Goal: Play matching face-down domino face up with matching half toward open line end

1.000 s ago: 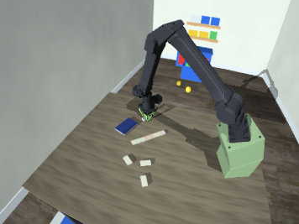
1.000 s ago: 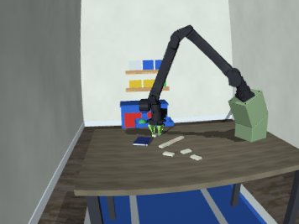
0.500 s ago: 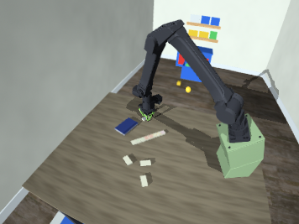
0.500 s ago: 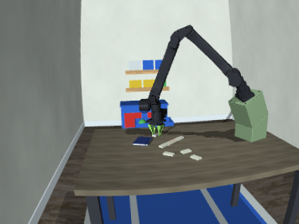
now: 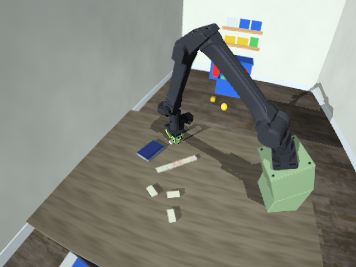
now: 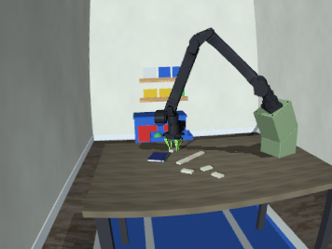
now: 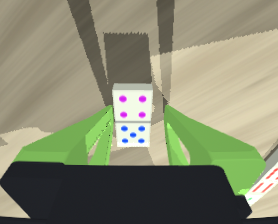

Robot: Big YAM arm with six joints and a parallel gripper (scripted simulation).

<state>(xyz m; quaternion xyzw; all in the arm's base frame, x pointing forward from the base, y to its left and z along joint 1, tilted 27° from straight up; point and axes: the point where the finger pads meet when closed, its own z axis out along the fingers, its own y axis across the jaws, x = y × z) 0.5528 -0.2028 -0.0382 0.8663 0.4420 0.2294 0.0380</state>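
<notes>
Right now the domino is right at my hand.
</notes>
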